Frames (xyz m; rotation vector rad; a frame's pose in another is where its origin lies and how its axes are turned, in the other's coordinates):
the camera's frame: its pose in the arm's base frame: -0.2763 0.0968 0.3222 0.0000 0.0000 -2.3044
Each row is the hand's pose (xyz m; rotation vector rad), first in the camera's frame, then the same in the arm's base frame.
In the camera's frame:
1: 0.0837 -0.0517 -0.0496 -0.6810 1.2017 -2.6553
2: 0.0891 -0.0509 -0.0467 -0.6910 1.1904 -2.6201
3: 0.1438 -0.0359 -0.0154 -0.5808 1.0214 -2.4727
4: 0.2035 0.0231 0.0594 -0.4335 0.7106 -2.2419
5: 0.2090 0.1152 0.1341 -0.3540 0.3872 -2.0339
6: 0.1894 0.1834 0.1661 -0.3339 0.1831 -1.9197
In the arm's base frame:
1: -0.3707 0.0692 0.2726 -0.5916 -0.8002 0.9242
2: -0.3738 0.0647 0.2755 -0.5891 -0.8143 0.9578
3: -0.3992 0.0140 0.3068 -0.5500 -0.7462 1.1970
4: -0.3954 -0.0698 0.3816 -0.4185 -0.6059 1.5671
5: -0.3307 -0.1356 0.4563 -0.2039 -0.4670 1.8718
6: -0.2669 -0.1667 0.4883 -0.0321 -0.3863 2.0188

